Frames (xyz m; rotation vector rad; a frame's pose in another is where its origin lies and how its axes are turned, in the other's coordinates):
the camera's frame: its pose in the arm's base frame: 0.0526 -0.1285 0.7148 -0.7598 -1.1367 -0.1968
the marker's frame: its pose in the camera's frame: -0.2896 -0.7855 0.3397 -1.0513 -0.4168 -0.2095
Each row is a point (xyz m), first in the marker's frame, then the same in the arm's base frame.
Working: the marker's frame: its pose in the arm's base frame: -0.7245 -0.5582 0.8815 -1.6579 -1.4986 -0.8869

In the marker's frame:
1: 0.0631 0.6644 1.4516
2: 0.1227 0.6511 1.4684
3: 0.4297 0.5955 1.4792
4: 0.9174 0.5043 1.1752
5: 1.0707 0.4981 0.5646
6: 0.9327 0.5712 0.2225
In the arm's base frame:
1: -0.0230 0.6843 0.1628
2: -0.0306 0.7295 0.2065
3: -0.0590 0.8959 0.4691
4: -0.1145 0.8831 1.0482
5: -0.1218 0.4328 1.4881
6: -0.0691 0.0636 1.5369

